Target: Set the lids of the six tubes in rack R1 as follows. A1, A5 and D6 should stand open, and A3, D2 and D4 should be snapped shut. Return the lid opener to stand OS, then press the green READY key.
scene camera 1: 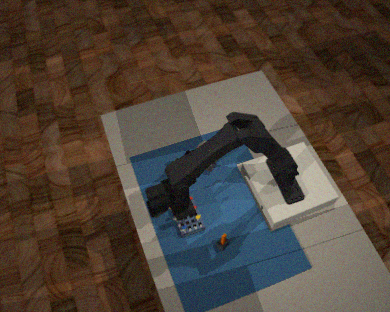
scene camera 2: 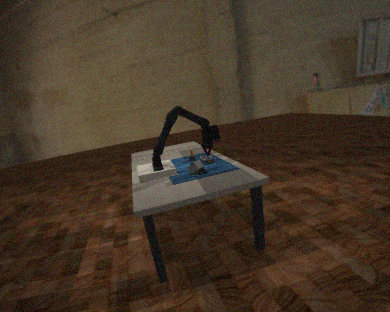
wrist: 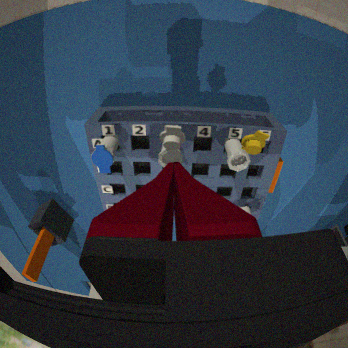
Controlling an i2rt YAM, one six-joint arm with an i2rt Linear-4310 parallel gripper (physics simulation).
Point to a blue mat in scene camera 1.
At 255, 258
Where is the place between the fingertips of my gripper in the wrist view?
173, 171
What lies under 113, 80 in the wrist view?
A blue mat.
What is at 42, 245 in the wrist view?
An orange-handled tool.
